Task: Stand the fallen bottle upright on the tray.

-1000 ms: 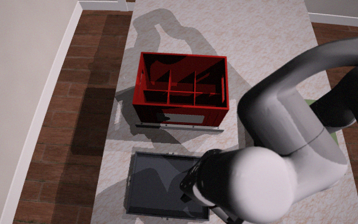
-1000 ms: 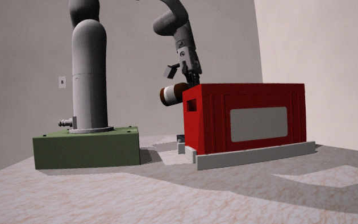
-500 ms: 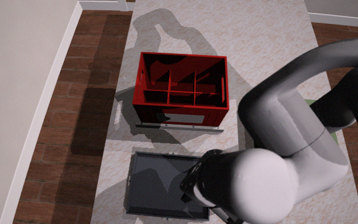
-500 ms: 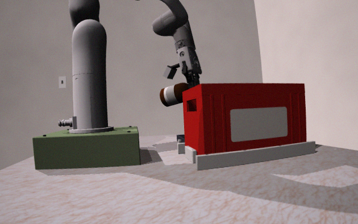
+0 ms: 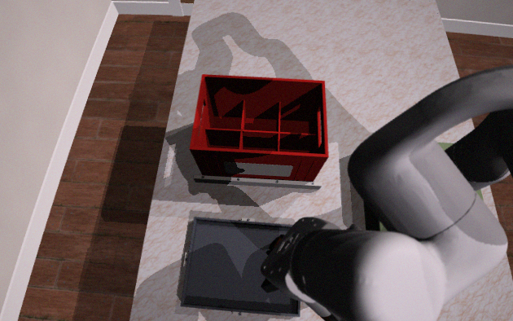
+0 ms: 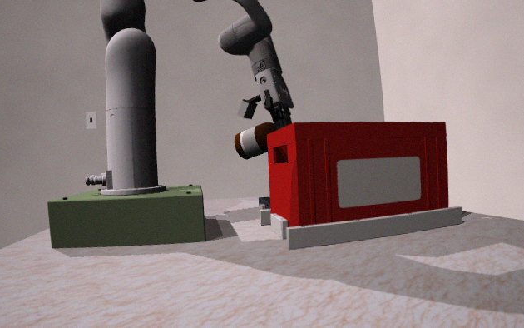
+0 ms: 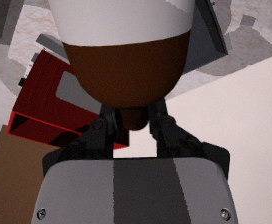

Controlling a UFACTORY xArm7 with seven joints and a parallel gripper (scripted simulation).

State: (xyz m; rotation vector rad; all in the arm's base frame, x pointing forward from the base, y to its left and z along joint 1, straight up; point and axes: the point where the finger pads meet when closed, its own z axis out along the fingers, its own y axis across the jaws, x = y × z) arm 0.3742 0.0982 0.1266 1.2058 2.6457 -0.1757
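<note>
The brown bottle lies 4 cm behind my hand, 4 cm to the left of it and 2 cm below it. Round my hand: red crate: 1 cm behind, 28 cm to the right, 12 cm below; dark grey tray: 7 cm ahead, 19 cm below.
</note>
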